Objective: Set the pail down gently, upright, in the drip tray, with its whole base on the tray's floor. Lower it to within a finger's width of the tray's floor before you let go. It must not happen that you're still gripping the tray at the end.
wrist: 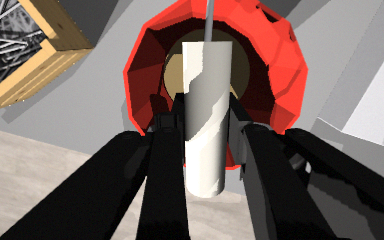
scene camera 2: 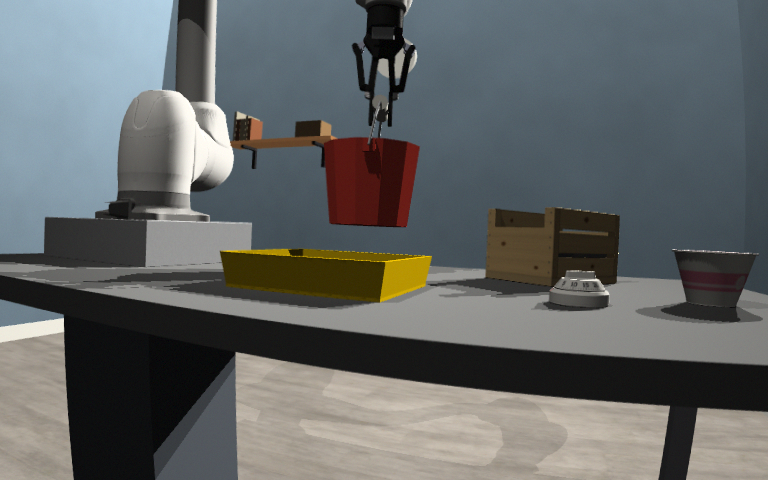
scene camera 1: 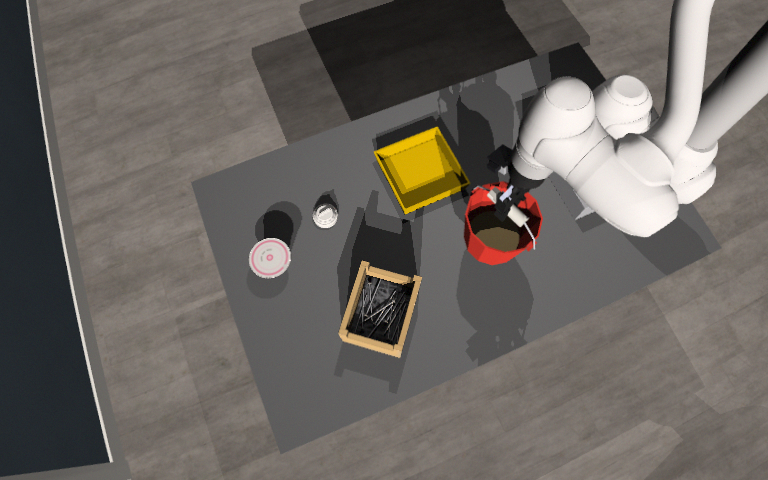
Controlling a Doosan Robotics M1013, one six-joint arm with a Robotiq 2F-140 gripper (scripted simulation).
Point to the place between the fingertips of my gripper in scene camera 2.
380, 124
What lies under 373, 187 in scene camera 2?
A red pail.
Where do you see a yellow drip tray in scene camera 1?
418, 168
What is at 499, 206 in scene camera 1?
My gripper.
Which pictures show the yellow drip tray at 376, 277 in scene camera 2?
Scene camera 2 and scene camera 1 only.
